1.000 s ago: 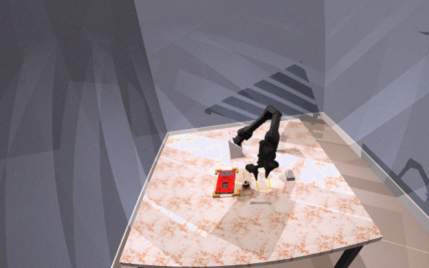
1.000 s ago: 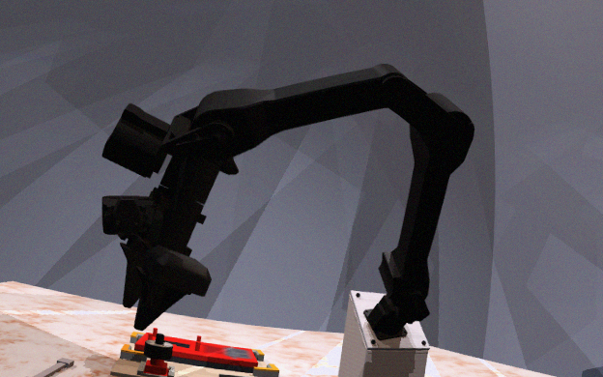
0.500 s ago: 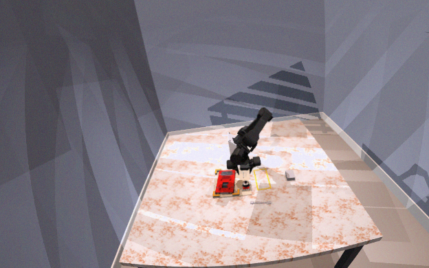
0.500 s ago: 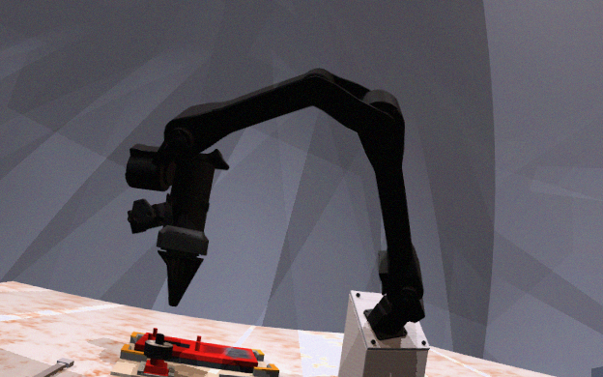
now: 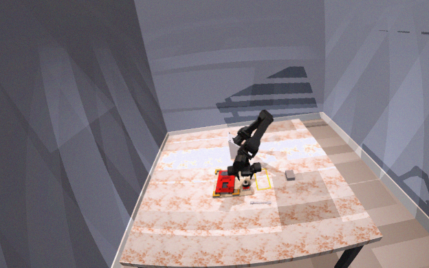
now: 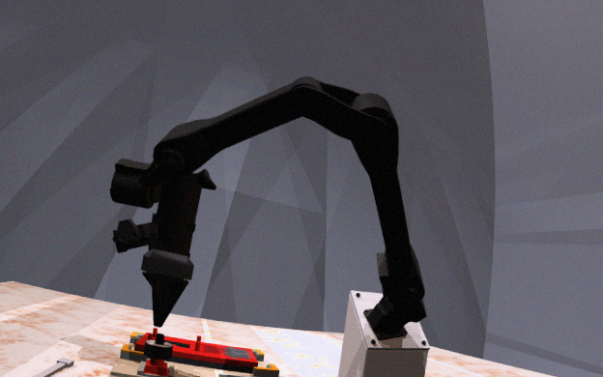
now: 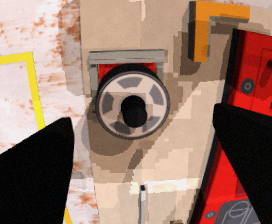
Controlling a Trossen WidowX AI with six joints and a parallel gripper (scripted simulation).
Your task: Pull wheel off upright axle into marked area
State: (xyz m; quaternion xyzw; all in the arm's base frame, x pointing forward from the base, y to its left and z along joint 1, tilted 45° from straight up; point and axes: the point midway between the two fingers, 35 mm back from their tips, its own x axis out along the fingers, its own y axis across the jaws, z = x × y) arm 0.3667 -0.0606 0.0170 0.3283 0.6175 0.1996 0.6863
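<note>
Now: the mount 4 cm below my gripper tip and 1 cm behind it. Also, from my gripper tip: thin grey bar 13 cm ahead, 7 cm below, 5 cm to the left; grey block 29 cm to the left, 6 cm below, 1 cm behind.
</note>
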